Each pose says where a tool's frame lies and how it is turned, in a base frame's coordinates. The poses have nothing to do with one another.
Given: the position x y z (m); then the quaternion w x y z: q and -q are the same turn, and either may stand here.
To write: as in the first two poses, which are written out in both.
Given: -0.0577 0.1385 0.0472 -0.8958 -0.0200 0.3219 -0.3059
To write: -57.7 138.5 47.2 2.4 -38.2 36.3
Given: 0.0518 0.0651 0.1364 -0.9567 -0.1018 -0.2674 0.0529
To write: 51.8 65.1 136.4 11.8 31.1 -6.2
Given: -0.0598 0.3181 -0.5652 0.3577 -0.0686 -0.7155 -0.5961
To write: -59.8 318.1 -565.2 -10.1 -105.8 -88.1
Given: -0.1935 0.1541 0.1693 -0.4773 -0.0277 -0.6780 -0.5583
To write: -193.5 154.1 169.3 3.9 94.9 78.1
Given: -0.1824 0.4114 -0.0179 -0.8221 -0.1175 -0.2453 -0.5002
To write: -182.4 411.4 -17.9 14.3 29.9 61.0
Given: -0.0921 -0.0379 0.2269 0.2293 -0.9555 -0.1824 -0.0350
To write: -92.1 -37.9 226.9 -150.7 -28.8 -5.5
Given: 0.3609 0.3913 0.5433 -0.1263 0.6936 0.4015 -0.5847
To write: 360.9 391.3 543.3 -115.7 -67.0 97.5
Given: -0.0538 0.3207 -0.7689 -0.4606 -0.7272 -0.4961 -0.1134
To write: -53.8 320.7 -768.9 102.5 69.9 16.0
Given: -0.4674 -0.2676 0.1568 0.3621 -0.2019 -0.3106 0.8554
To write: -467.4 -267.6 156.8 -29.8 -45.8 126.2
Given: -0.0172 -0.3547 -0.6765 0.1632 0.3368 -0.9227 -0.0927
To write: -17.2 -354.7 -676.5 55.0 -150.8 -15.1
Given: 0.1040 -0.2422 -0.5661 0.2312 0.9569 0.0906 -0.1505
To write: 104.0 -242.2 -566.1 150.7 14.3 -23.7
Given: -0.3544 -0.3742 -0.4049 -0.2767 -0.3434 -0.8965 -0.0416
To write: -354.4 -374.2 -404.9 52.8 138.0 6.4
